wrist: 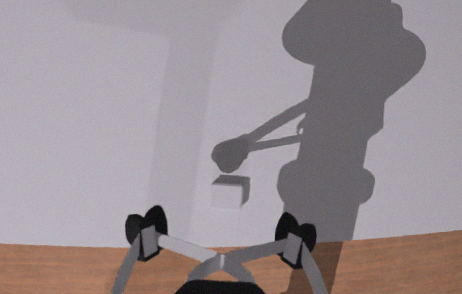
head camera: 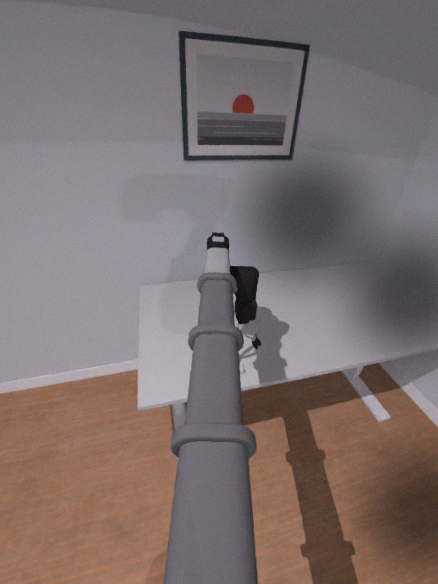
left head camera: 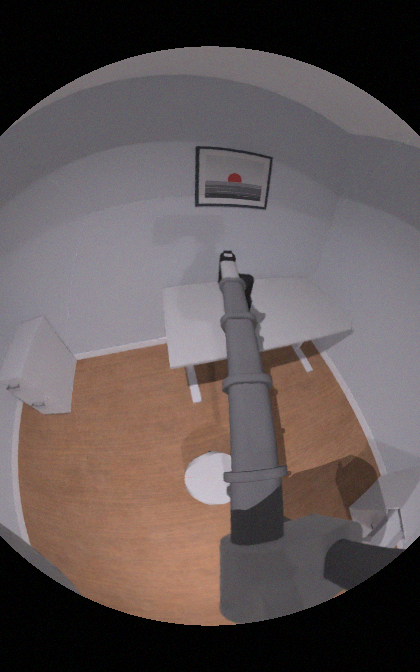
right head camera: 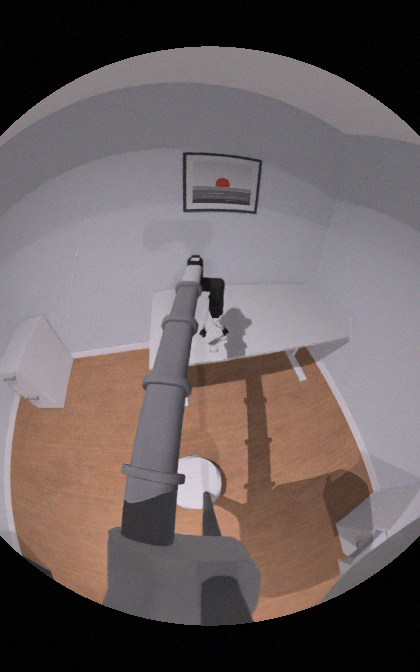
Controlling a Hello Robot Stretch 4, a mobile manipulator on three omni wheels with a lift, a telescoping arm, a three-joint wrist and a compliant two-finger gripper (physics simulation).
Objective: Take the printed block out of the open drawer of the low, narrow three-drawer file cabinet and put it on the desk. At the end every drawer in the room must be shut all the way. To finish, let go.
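The pale printed block lies on the white desk, near its front edge. My gripper is open and empty, above the desk and apart from the block. In the wrist view the block shows beyond the fingertips, between their two sides. In the head camera view the arm hides part of the gripper. At the lower right of both side head views stands a low pale cabinet. A drawer stands out from it, partly cut off by robot parts.
Another white cabinet with handles stands at the left wall; its visible drawer fronts look shut. A round white object is on the floor beside the arm. A framed picture hangs above the desk.
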